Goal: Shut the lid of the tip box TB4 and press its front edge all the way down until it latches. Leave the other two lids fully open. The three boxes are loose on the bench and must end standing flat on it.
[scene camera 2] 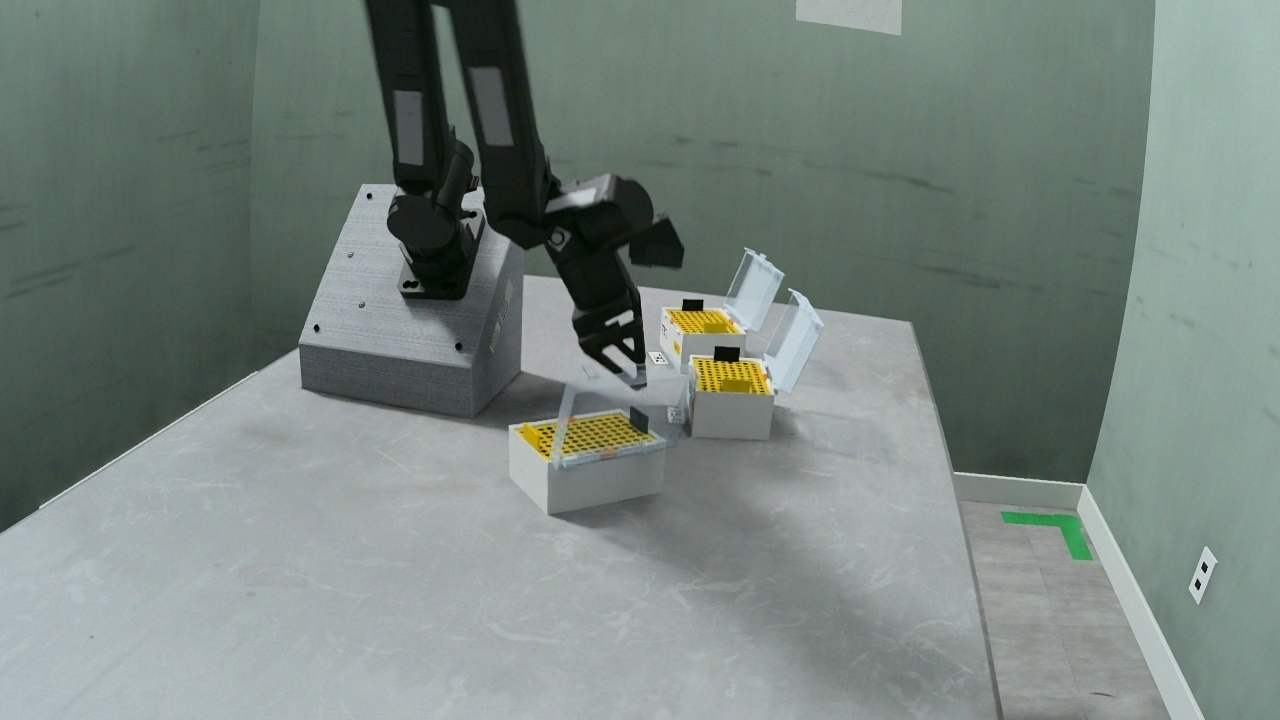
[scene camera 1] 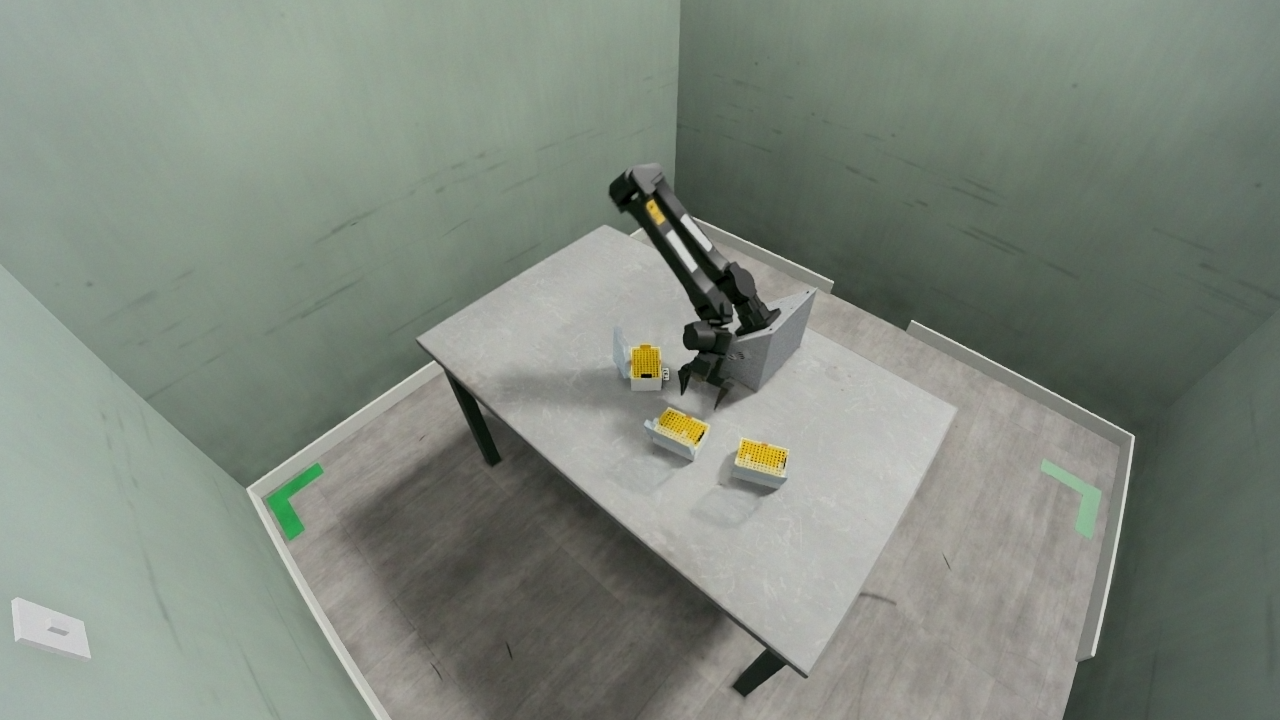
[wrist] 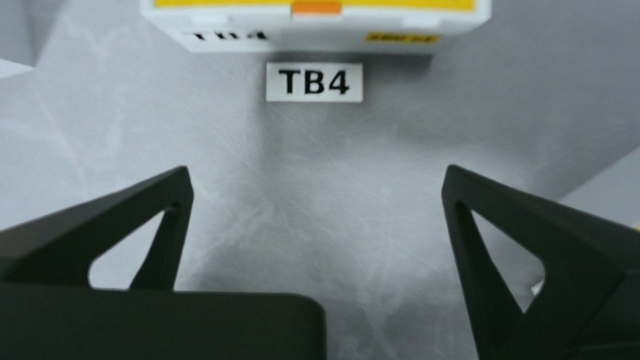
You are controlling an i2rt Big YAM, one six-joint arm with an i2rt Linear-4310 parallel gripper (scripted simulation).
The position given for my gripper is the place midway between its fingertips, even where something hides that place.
Observation:
In view: my gripper [scene camera 2: 641, 372] and a tip box [scene camera 2: 729, 415].
The tip box shows as well in the wrist view [wrist: 408, 35]. My gripper also shows in scene camera 1 [scene camera 1: 698, 401] and in the wrist view [wrist: 317, 179].

